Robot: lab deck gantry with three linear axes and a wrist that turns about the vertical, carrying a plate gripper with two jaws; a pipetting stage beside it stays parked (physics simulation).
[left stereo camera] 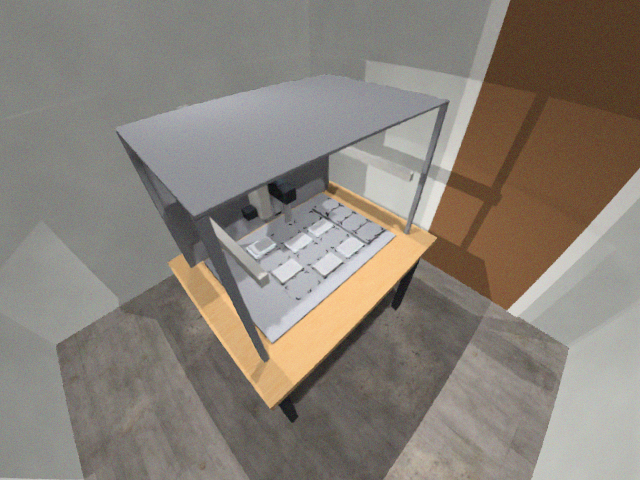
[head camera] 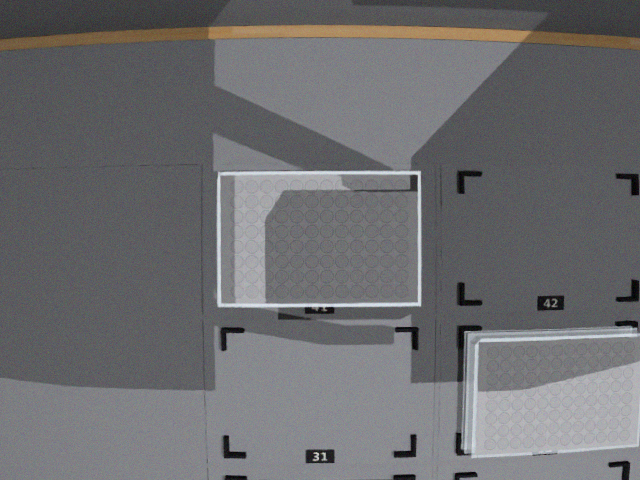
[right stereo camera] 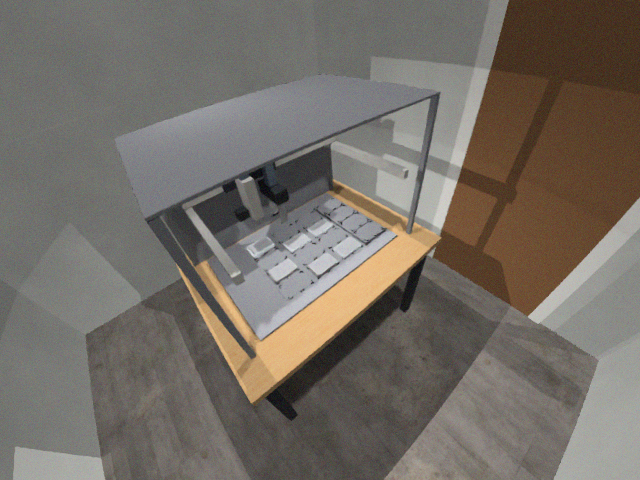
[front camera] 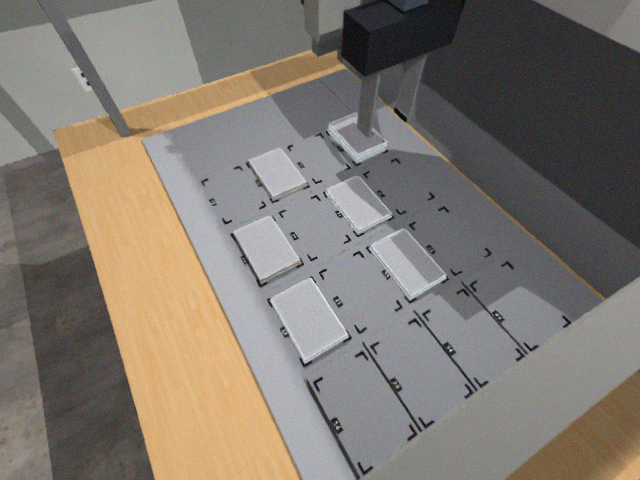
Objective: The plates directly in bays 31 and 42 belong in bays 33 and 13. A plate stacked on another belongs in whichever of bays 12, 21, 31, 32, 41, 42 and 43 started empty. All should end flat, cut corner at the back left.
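Pixels of known places: gripper, fingertip midpoint: (left stereo camera: 283, 217) (right stereo camera: 279, 218) (front camera: 383, 124); robot's base, origin of the base link: (left stereo camera: 298, 299) (right stereo camera: 290, 298) (front camera: 203, 182).
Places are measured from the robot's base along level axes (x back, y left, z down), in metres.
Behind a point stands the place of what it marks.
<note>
My gripper (front camera: 385, 125) @(x -0.194, y 0.319, z -0.160 m) is open above bay 41, with its near jaw seen in front of a plate stack (front camera: 356, 138) @(x -0.080, y 0.351, z -0.027 m) (head camera: 320, 240) @(x -0.065, y 0.363, z -0.027 m) there that looks two plates thick. Single plates lie flat in bay 32 (front camera: 358, 204) @(x -0.236, y 0.252, z -0.014 m) (head camera: 555, 400) @(x -0.224, y 0.254, z -0.014 m), bay 33 (front camera: 407, 264) @(x -0.400, y 0.250, z -0.015 m), bay 13 (front camera: 309, 320) @(x -0.401, y 0.041, z -0.014 m), bay 12 (front camera: 266, 248) @(x -0.235, y 0.041, z -0.014 m) and bay 21 (front camera: 277, 173) @(x -0.072, y 0.148, z -0.014 m). In the head view the bay 32 plate's cut corner is at the back left; the upper plate's cut corner in bay 41 is not clear. Bay 31 (head camera: 320, 456) @(x -0.064, y 0.211, z 0.000 m) and bay 42 (head camera: 550, 303) @(x -0.228, y 0.318, z 0.000 m) hold no plate. Bay 43, in the front view, holds none.
The bays of the right-hand column (front camera: 395, 384) @(x -0.555, y 0.103, z -0.015 m) are marked by black lines. The parked pipetting stage (left stereo camera: 260, 201) stands beside the gripper. A dark back wall (front camera: 542, 103) @(x -0.341, y 0.520, z -0.216 m) rises behind the deck, and canopy posts (left stereo camera: 426, 170) @(x -0.705, y -0.112, z -0.392 m) stand at the table corners.
</note>
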